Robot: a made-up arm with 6 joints. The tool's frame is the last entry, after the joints.
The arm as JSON. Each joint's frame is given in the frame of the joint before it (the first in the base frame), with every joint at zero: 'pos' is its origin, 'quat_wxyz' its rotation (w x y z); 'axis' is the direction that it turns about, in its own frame. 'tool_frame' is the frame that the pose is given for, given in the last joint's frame.
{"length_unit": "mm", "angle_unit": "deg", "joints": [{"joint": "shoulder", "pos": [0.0, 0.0, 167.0], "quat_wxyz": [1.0, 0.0, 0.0, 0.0], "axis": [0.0, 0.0, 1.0]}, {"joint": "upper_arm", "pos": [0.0, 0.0, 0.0], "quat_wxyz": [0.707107, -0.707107, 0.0, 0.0], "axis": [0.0, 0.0, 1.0]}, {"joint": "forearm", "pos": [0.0, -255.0, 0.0], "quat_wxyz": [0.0, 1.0, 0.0, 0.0], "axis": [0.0, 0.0, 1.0]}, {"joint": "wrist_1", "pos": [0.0, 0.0, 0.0], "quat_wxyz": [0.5, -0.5, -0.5, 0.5], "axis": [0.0, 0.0, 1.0]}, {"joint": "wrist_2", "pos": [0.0, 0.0, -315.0], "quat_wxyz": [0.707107, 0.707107, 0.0, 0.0], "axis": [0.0, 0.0, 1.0]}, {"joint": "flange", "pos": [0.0, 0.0, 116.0], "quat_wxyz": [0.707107, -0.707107, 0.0, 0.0], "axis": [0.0, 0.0, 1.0]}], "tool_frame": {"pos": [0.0, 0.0, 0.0], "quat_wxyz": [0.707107, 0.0, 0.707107, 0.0]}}
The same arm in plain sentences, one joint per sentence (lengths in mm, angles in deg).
The arm has six revolute joints in a row. What follows holds with every joint at zero, and every direction is one of the base frame's.
Joint 1 sits 167 mm along +z from the base frame's origin and turns about +z.
Joint 2 sits at the same point as joint 1 and turns about +y.
Joint 3 sits 255 mm along +z from joint 2 and turns about -y.
Joint 4 sits at the same point as joint 3 and turns about -x.
Joint 5 sits 315 mm along +x from joint 4 and turns about -y.
Joint 6 sits 116 mm along -y from joint 5 and turns about -x.
The tool frame, which is the frame that the pose is given for, sits at the same point as joint 6; its axes are parallel to the base frame's.

